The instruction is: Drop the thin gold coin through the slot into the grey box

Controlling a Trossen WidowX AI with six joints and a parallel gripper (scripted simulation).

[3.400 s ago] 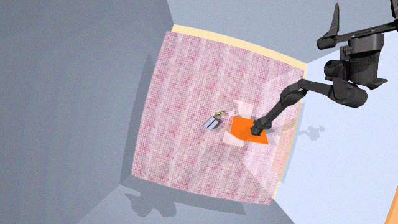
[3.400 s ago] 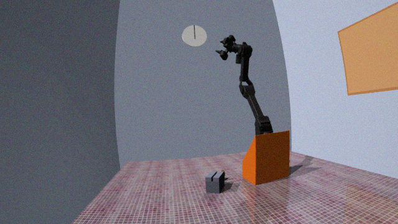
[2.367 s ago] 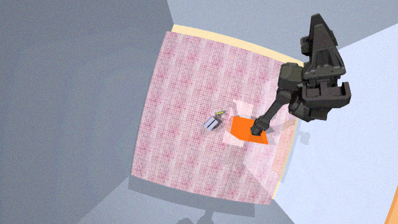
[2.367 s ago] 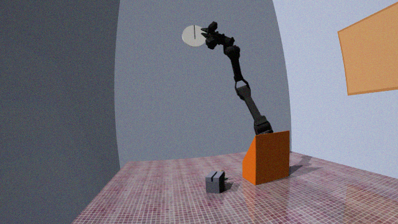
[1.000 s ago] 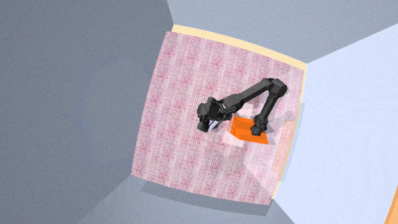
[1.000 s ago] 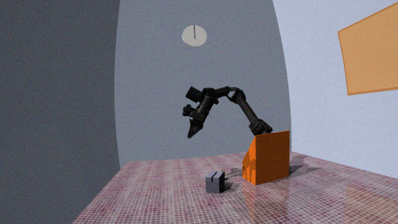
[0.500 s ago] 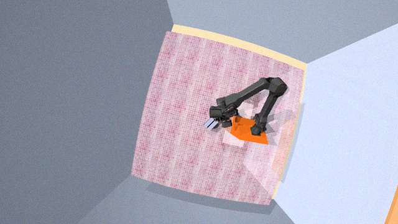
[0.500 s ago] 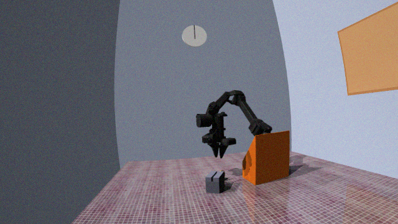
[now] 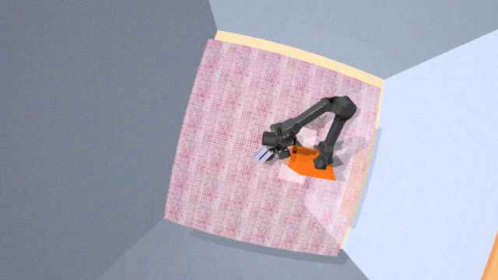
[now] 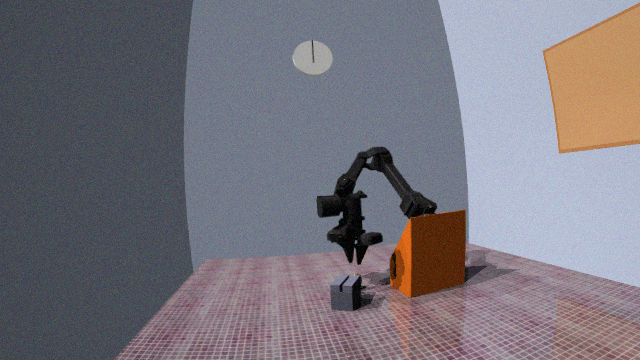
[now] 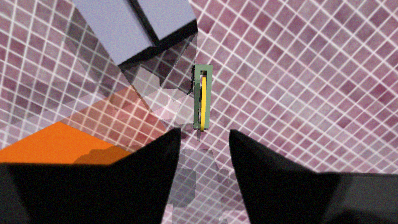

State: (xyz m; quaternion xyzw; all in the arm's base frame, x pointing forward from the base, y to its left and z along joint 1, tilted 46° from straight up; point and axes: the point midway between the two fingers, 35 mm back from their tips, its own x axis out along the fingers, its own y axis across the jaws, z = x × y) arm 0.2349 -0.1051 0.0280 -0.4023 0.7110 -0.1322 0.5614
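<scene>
My gripper tip is now 60 mm above the gold coin.
</scene>
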